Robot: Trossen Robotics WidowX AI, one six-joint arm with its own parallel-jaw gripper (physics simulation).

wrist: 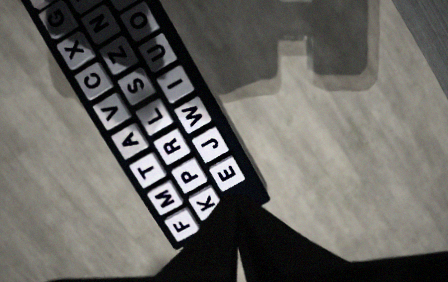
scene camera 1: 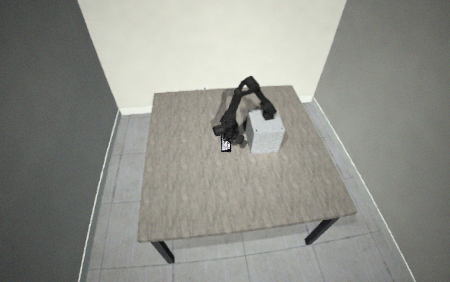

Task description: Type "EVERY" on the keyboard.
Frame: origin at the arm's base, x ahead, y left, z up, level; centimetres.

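Where they show: gripper, fingertip midpoint: (wrist: 234, 205) (scene camera 1: 229, 142); arm's base at its link origin: (scene camera 1: 268, 116).
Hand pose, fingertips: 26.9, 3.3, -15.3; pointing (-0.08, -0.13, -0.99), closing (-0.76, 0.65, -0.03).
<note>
Things, the pixels of their centre, and the offset from my fingertips, as dx, dy, dz. Level surfaces: height alone.
- black keyboard at the middle of its body: (wrist: 135, 79) (scene camera 1: 226, 140) +0.4, -7.5, -6.2
- E key at the middle of its body: (wrist: 227, 173) +0.2, +0.1, -5.6
- R key at the middle of its body: (wrist: 172, 146) +1.5, -3.2, -5.6
- V key at the middle of its body: (wrist: 112, 111) +2.6, -7.0, -5.6
- partly covered K key at the middle of its body: (wrist: 206, 202) +2.4, +0.6, -5.6
- wooden table at its surface level: dz -7.0
The black keyboard (scene camera 1: 226, 145) (wrist: 257, 192) with white letter keys lies on the table, slanting across the wrist view. The E key (wrist: 227, 174), R key (wrist: 172, 146) and V key (wrist: 110, 114) are readable; no Y can be read there. The black gripper (wrist: 242, 201) is shut and empty. In the wrist view its tips overlap the keyboard's end, just below the E key and beside the partly covered K key (wrist: 204, 201). Whether they touch it cannot be told. In the scene view the gripper (scene camera 1: 229, 138) is at the keyboard's far end.
The arm's base stands on a light grey box (scene camera 1: 266, 138), to the right of the keyboard on the wooden table (scene camera 1: 240, 195). The arm's shadow falls across the upper keys in the wrist view. A pale wall (scene camera 1: 215, 45) stands behind the table.
</note>
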